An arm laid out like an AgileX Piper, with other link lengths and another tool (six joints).
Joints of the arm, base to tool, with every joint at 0 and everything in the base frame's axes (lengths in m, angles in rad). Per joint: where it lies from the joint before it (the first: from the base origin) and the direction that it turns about. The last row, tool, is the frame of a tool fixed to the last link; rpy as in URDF.
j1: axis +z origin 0 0 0.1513
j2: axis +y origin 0 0 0
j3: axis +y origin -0.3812 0 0.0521
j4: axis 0.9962 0 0.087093 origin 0.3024 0 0.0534
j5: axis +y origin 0 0 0
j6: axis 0.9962 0 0.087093 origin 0.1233 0 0.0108
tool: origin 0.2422 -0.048 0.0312 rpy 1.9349 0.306 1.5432
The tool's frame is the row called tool.
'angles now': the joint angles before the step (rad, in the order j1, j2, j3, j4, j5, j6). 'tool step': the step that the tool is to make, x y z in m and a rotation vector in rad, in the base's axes. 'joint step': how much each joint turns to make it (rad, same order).
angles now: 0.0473, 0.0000, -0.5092, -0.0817, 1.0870, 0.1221
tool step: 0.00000, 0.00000, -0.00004, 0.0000, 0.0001, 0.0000
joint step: 0.0000, 0.0000, 0.0000, 0.0000, 0.0000, 0.0000
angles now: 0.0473, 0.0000, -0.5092, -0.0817, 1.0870, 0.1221
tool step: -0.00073, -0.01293, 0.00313, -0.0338, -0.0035, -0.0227
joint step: 0.0000, 0.0000, 0.0010, -0.0408, -0.0029, 0.0000
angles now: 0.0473, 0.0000, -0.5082, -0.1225, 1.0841, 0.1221
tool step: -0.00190, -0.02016, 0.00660, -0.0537, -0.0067, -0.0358
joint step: 0.0000, -0.0001, 0.0001, -0.0648, -0.0042, 0.0000
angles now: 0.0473, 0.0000, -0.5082, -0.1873, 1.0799, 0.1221
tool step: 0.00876, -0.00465, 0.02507, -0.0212, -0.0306, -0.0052
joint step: 0.0001, 0.0416, -0.0302, -0.0217, -0.0418, 0.0000
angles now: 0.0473, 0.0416, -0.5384, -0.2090, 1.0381, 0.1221
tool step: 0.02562, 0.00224, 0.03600, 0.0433, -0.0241, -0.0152
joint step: 0.0001, 0.1291, -0.0645, -0.0067, -0.0812, 0.0636
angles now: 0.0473, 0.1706, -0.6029, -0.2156, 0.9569, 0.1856
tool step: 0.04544, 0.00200, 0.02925, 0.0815, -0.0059, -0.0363
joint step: -0.0002, 0.1906, -0.0679, -0.0195, -0.1139, 0.1227
